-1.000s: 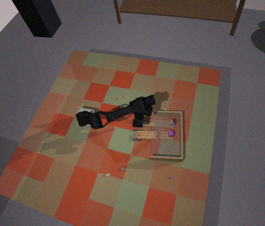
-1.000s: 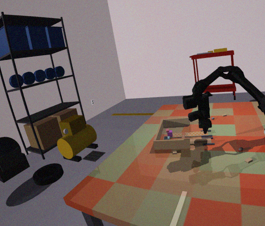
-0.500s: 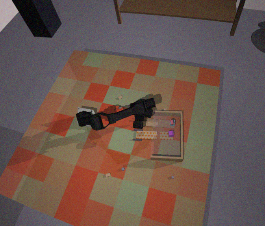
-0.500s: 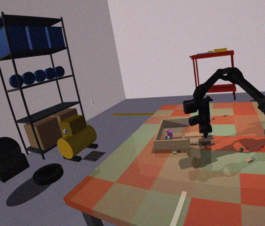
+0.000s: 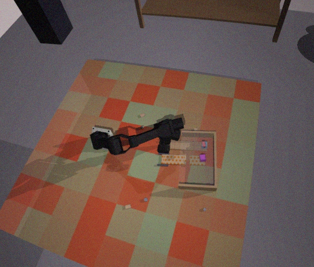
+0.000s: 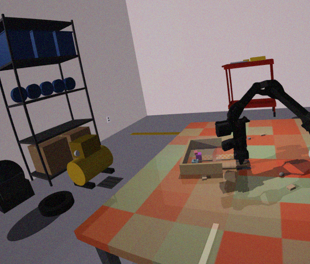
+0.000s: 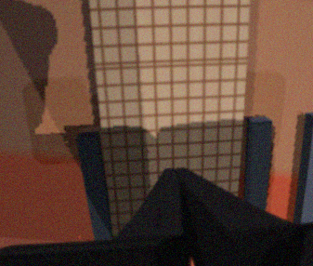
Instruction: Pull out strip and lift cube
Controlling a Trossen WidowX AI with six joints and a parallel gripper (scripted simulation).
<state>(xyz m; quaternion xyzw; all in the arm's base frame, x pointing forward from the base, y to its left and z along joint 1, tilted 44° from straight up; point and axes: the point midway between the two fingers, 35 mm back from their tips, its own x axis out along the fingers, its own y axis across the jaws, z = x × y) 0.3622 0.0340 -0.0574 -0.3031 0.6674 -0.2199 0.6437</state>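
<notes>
Right now my gripper tip is 100 mm short of the checked strip and 10 mm to the right of it. Also, from my gripper tip: wood block 390 mm to the right, 100 mm behind; then orange-dotted strip 90 mm to the right, 60 mm ahead.
</notes>
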